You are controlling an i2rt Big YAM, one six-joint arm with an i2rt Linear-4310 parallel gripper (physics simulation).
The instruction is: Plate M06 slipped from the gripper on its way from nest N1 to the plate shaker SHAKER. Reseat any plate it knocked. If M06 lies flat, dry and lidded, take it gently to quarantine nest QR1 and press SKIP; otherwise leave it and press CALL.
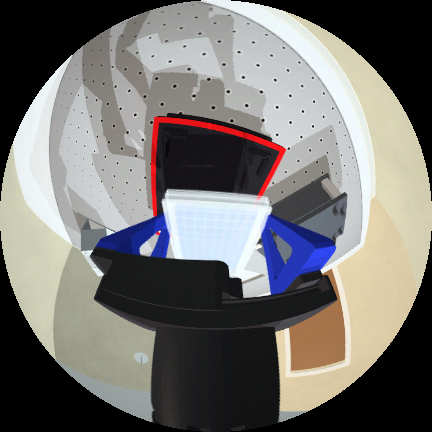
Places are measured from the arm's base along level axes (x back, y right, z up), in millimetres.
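Pixels of known places: gripper, between the fingertips: (215, 215).
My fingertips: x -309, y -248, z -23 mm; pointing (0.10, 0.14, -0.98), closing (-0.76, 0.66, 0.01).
Behind a point stands the place of what it marks.
My gripper (215, 215) @[x -309, y -248, z -23 mm] has two blue fingers and is shut on a clear, lidded well plate, which I take to be M06 (215, 227) @[x -311, y -250, z -8 mm]. The plate's wells show as a pale blue grid, and a finger stands at each side of it. Beyond and partly behind the plate is a black nest with a red rim (153, 170) @[x -286, y -314, z -53 mm]; its dark recess shows no plate in the part I can see. The held plate hides the nest's near edge. I cannot read any label, so I cannot tell which nest it is.
A perforated light grey deck (295, 100) @[x -454, y -275, z -93 mm] lies around the red-rimmed nest. A dark grey device (320, 215) @[x -408, y -143, z -36 mm] with a raised side stands at the right, near the right finger. A small grey box (93, 238) @[x -43, y -350, z -51 mm] stands at the left, near the left finger.
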